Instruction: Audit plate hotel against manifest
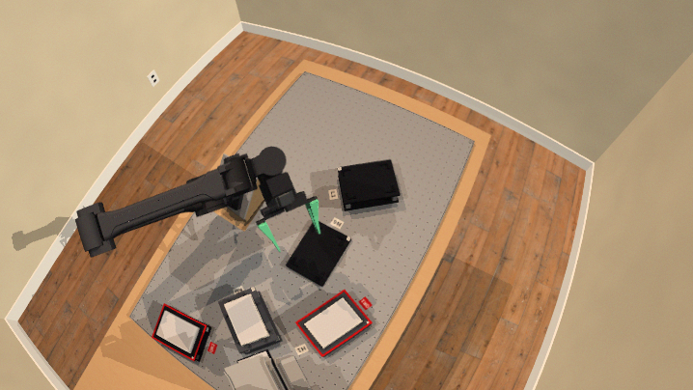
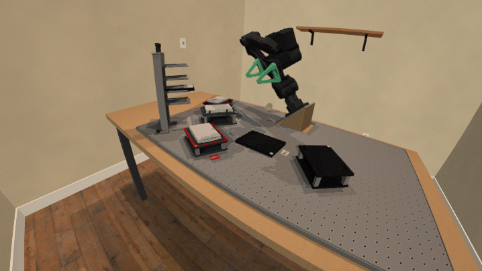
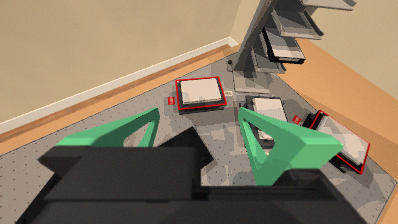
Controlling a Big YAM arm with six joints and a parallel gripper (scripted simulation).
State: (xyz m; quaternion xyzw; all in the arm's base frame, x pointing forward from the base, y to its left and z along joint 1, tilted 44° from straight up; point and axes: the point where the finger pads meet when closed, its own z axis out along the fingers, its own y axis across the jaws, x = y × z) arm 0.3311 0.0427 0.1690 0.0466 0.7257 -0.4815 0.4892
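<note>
Right now my hand is 23 cm to the left of the grey regrip nest, 19 cm above it and 6 cm past it. From my hand the other things lie so: flat black recovery nest N6: 24 cm below, 5 cm to the left, 1 cm behind; then H1 deck label: 25 cm below, 22 cm to the right, 9 cm ahead; then L1 deck label: 25 cm below, 23 cm to the left, 6 cm behind.
</note>
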